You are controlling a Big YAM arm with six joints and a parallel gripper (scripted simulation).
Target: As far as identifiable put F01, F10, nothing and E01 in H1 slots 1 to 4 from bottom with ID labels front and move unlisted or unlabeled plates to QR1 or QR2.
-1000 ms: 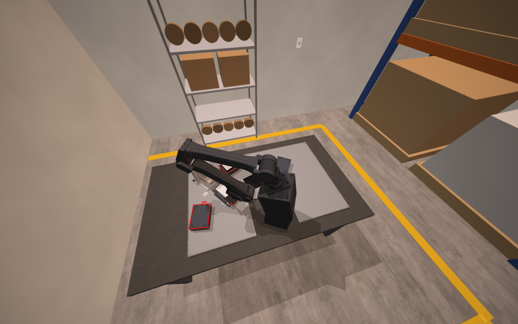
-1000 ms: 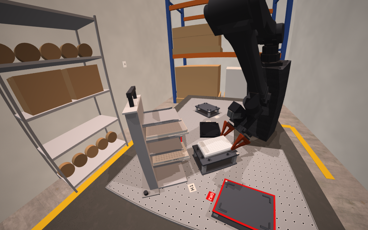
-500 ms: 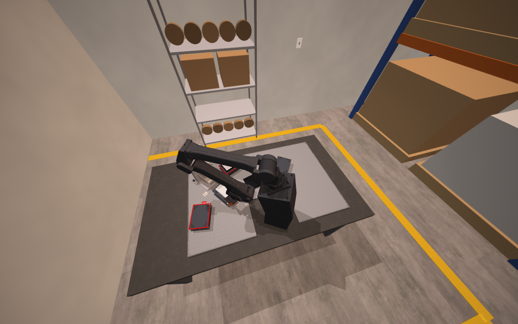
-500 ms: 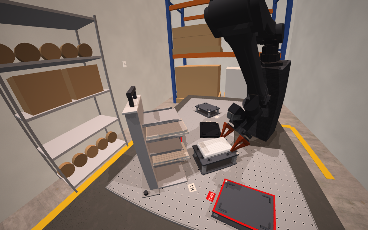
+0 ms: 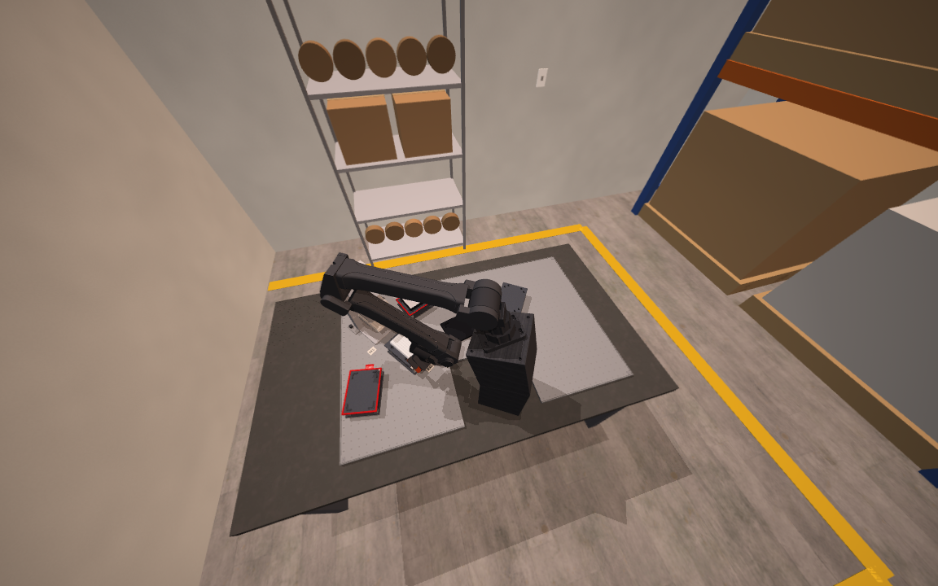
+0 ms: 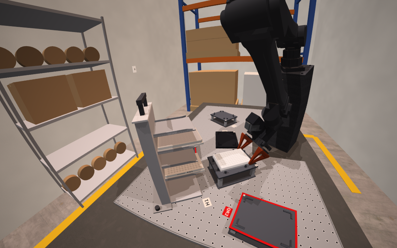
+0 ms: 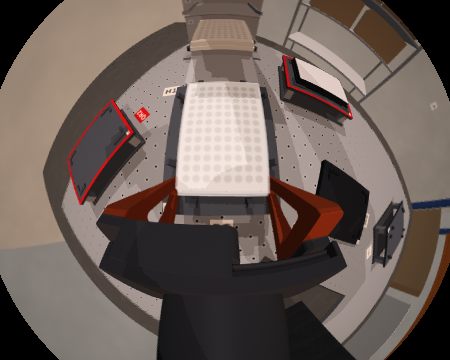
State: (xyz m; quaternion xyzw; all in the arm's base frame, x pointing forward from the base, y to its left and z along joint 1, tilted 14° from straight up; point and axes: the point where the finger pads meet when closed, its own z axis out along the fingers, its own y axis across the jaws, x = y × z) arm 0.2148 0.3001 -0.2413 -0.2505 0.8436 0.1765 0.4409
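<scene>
The dark regrip nest is 40 mm ahead of my hand, 30 mm to the left of it and 10 mm below it. From my hand the other things lie so: H1 deck label (100 mm ahead, 190 mm to the left, 70 mm below); then flat black nest (110 mm ahead, 210 mm to the right, 60 mm below); then quarantine nest QR2 (80 mm behind, 220 mm to the left, 30 mm below).
</scene>
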